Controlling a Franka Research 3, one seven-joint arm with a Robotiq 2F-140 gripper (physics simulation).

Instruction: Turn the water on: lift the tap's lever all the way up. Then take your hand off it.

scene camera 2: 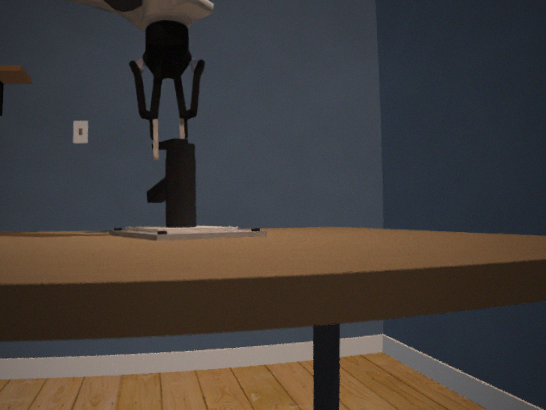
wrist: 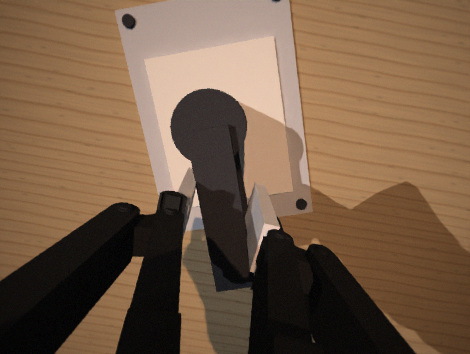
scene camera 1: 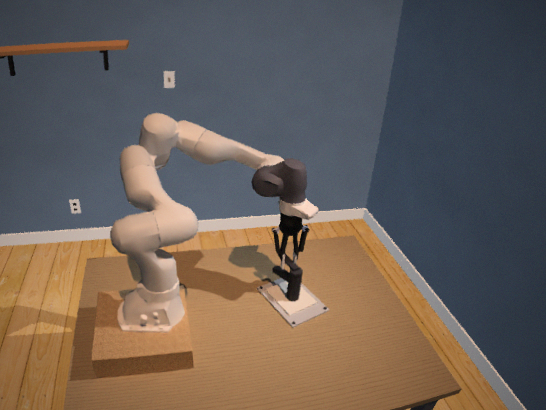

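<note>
A black tap stands upright, its round body (scene camera 1: 294, 287) (scene camera 2: 180, 187) on a pale plate (scene camera 1: 306, 316) (scene camera 2: 212, 235) (wrist: 200, 25). Its flat black lever (scene camera 1: 291, 264) (scene camera 2: 170, 144) (wrist: 214, 167) sticks out from the top over the spout (scene camera 1: 280, 272) (scene camera 2: 156, 192); in scene camera 2 it looks near level. My gripper (scene camera 1: 289, 261) (scene camera 2: 169, 142) (wrist: 222, 194) points down and is shut on the lever, one pale fingertip on each side. In scene camera 2 the right fingertip is partly hidden behind the tap's top. The lever hides most of the spout in the wrist view.
The plate lies on a wooden table (scene camera 1: 240, 360) (scene camera 2: 350, 255) (wrist: 390, 90). The arm's base stands on a brown block (scene camera 1: 142, 357) at the table's left. A wall shelf (scene camera 1: 65, 47) hangs behind, and blue walls stand behind and to the right.
</note>
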